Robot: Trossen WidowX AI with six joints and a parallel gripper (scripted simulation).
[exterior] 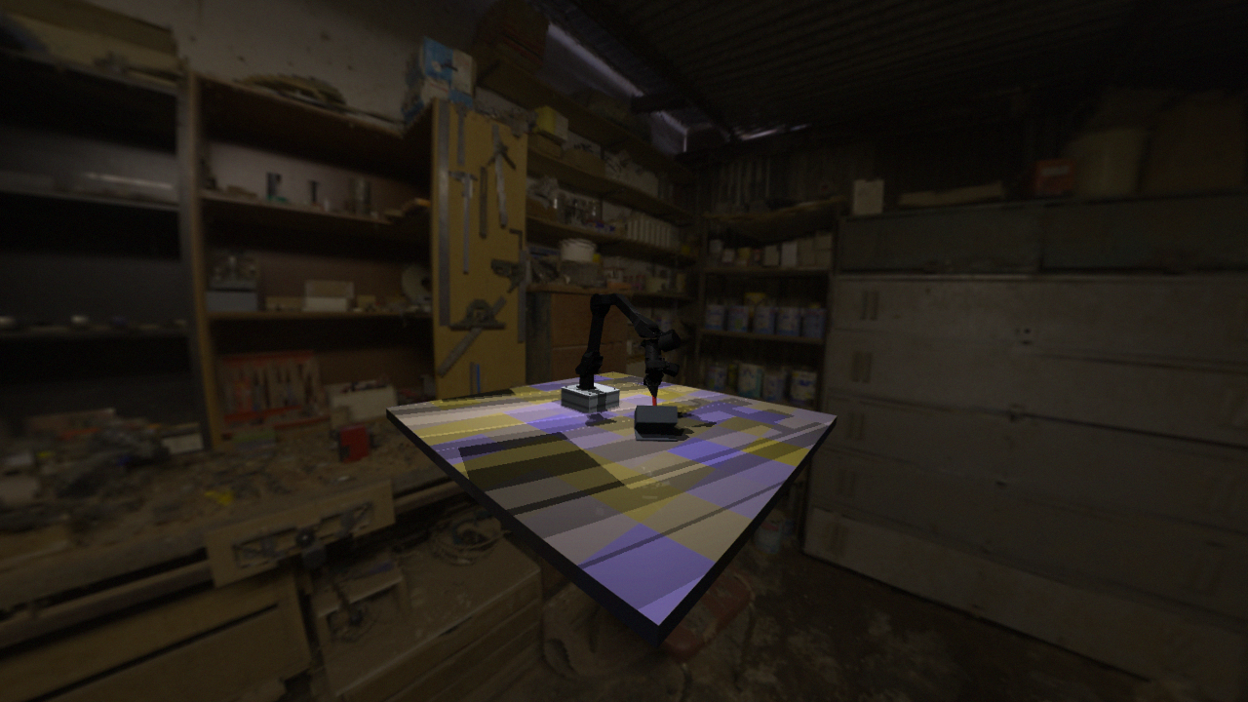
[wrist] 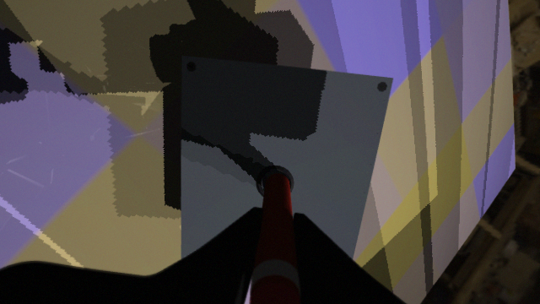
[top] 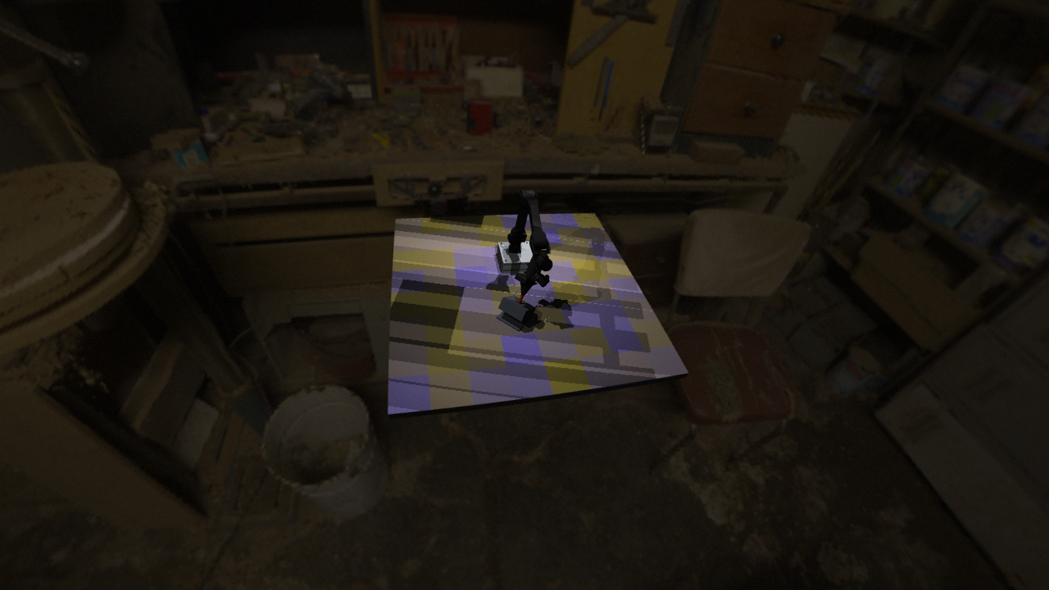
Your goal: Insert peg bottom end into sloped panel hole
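Now: the dark red round peg 10 mm behind my gripper tip and 10 mm above it. The rest, counted from my gripper tip: sloped panel block: 60 mm below, 30 mm ahead, 20 mm to the right.
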